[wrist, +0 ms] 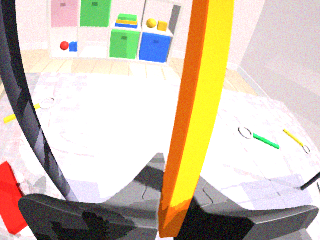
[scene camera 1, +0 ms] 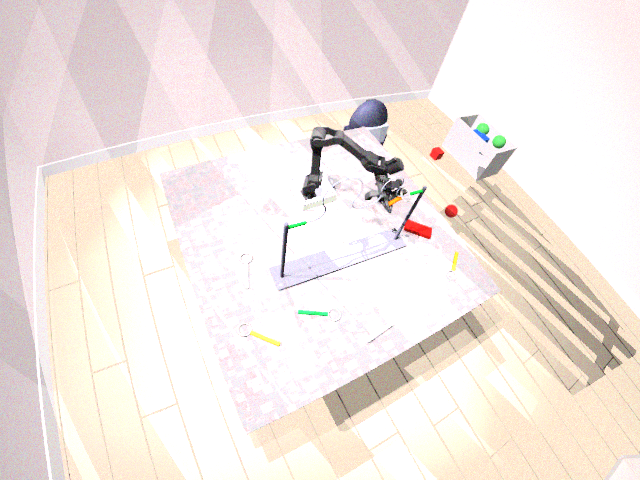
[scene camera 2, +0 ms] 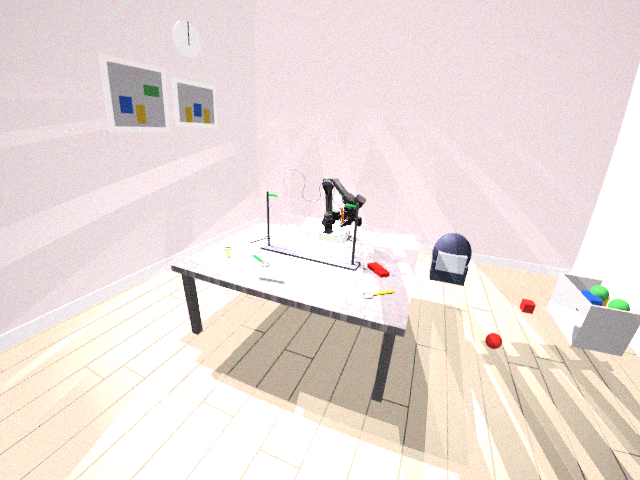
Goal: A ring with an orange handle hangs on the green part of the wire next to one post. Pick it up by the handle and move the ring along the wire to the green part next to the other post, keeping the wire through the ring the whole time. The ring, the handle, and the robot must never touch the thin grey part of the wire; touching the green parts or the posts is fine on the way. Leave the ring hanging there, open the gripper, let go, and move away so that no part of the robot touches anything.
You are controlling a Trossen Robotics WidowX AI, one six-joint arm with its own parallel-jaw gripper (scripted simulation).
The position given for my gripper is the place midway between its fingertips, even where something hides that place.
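My gripper (scene camera 1: 390, 213) is visible; the wrist view also shows this gripper (wrist: 165, 159).
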